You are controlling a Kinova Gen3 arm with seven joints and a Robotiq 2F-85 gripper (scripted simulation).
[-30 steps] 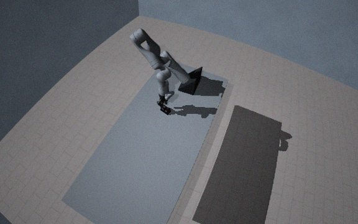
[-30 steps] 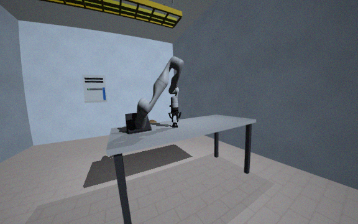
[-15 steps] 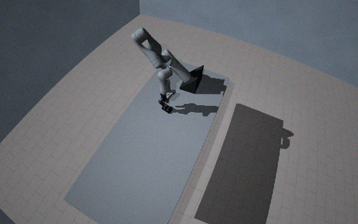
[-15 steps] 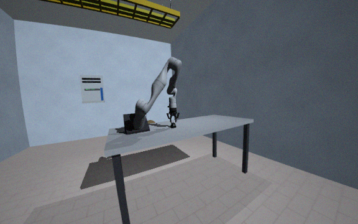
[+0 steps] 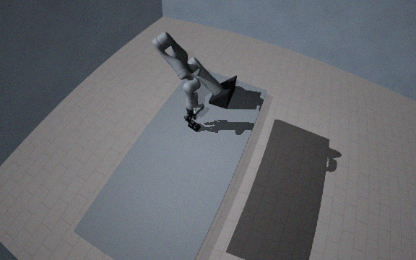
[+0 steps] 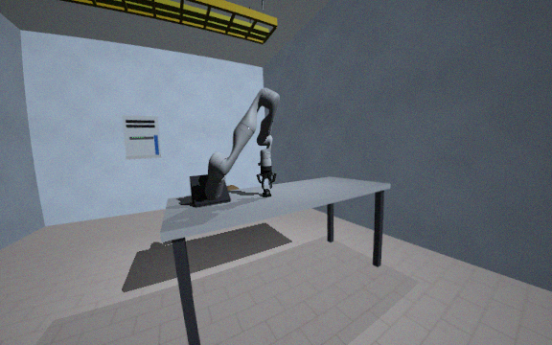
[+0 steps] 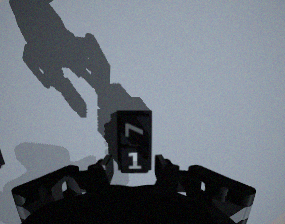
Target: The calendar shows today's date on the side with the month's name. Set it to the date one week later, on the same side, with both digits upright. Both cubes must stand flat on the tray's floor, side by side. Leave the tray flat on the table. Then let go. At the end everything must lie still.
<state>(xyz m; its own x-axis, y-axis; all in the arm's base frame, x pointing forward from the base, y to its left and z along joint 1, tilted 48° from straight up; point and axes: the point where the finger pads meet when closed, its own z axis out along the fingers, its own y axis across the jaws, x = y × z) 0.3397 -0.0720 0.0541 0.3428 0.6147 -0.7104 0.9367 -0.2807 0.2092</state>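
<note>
My hand is 1 cm short of the dark calendar tray, 2 cm to the right of it and 6 cm above it.
</note>
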